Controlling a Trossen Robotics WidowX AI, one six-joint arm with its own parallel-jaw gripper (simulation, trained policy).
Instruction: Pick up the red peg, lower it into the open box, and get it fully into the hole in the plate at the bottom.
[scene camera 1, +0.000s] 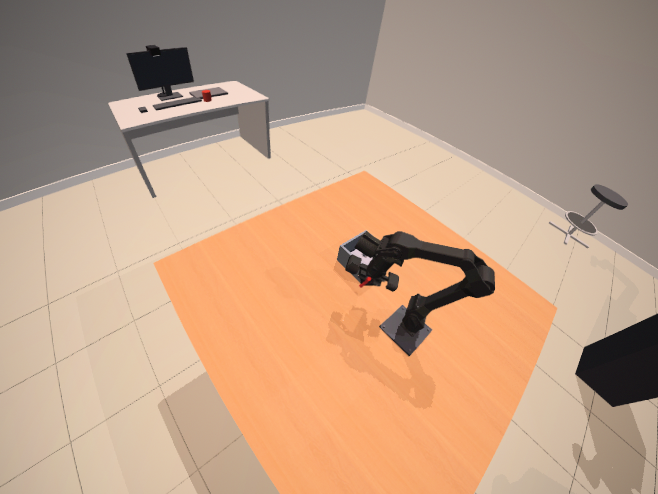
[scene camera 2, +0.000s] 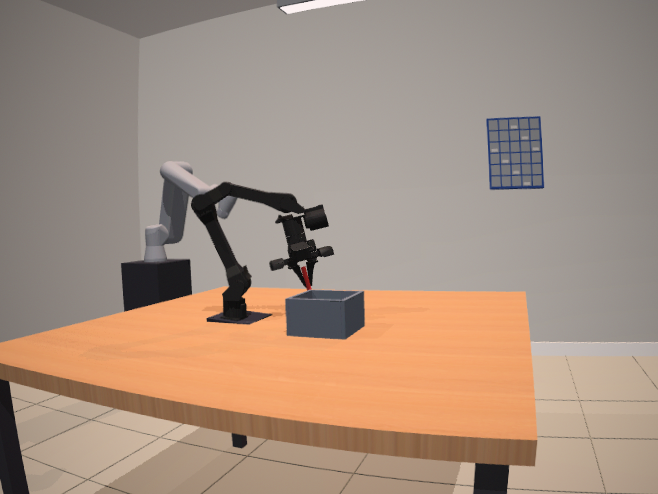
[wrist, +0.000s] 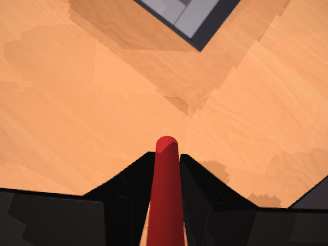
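My gripper (scene camera 2: 308, 286) in sight, also in scene camera 1 (scene camera 1: 362, 283) and the wrist view (wrist: 167, 160). Grey box (scene camera 2: 329, 314) in sight.
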